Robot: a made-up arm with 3 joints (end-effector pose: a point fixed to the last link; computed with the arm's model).
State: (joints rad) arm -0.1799 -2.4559 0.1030
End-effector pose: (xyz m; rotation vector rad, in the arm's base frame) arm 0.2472 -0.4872 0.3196 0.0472 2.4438 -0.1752
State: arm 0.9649 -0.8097 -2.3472
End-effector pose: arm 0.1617 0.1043 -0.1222 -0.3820 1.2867 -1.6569
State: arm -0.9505 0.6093 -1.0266
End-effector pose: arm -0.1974 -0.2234 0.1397 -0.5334 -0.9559 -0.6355
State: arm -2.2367 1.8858 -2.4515
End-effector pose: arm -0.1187 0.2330 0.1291 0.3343 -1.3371 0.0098
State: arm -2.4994 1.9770 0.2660
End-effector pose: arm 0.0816 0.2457 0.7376 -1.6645 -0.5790 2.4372
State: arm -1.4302 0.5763 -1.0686
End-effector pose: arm -0.1908 -0.1722 0.2321 -0.9552 -1.1167 -0.4607
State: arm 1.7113 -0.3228 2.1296
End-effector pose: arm 0.2379 0.2236 -0.5562 1.2621 -1.6725 1.7398
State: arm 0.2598 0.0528 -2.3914
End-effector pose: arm 0.2276 -0.1303 0.0456 0.1851 0.2859 -2.3809
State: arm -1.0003 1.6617 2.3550
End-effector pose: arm -0.0674 -0.1388 0.7774 2.1353 -0.1487 -2.0162
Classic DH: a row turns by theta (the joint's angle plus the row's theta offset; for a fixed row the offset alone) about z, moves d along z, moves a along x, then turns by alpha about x. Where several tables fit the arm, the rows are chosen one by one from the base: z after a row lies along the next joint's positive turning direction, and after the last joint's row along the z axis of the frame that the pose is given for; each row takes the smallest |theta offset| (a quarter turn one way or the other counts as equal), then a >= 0, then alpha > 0; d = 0 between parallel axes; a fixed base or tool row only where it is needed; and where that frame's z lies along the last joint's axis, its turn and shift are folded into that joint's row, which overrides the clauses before.
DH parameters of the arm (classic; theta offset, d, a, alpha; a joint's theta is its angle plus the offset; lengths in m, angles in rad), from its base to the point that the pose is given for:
base (fixed): 1.5708 0.1127 0 1.5708
joint 1: -1.5708 -0.0154 0.0679 1.5708
joint 2: 1.5708 0.4244 0.0249 -1.5708
joint 3: 0.1575 0 -0.3569 0
tool (fixed): -0.1575 0.0236 0 0

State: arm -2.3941 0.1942 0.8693
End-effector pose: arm -0.1768 0.4838 0.6642 -2.2800 0.9545 0.6261
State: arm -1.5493 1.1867 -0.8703
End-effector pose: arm -0.1291 -0.2903 0.2975 -0.7955 -1.3506 0.2334
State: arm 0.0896 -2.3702 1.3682
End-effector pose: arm -0.0053 -0.7697 -0.0478 1.6157 1.9093 0.7286
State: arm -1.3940 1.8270 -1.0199
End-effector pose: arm 0.0143 -0.2971 0.2154 -0.1042 -1.6340 0.4867
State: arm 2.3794 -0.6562 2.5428
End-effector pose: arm 0.2744 0.5977 -0.0966 -1.0549 2.2703 -1.1987
